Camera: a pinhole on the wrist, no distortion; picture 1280 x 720 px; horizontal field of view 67.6 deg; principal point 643.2 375.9 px. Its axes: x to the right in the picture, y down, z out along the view. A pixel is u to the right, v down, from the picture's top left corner.
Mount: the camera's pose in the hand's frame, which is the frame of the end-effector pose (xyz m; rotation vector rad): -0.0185 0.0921 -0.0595 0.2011 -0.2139 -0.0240
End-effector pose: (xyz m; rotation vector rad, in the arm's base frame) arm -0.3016 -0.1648 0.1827 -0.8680 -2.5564 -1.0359
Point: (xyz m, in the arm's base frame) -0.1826 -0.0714 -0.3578
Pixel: 414.0 126.8
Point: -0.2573 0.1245 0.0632
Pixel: 1031.0 691.3
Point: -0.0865 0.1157 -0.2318
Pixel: 498.1 512.0
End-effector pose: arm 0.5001 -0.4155 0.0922 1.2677 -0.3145 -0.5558
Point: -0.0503 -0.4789 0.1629
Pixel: 77.1 242.7
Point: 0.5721 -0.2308 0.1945
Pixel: behind the camera
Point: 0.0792 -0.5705 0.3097
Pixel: 341.0 541.1
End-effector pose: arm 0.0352 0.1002 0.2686 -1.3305 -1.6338 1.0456
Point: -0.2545 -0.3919 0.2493
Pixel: 49.8 93.6
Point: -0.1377 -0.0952 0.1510
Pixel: 380.9 349.8
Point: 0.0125 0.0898 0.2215
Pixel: 935.5 40.2
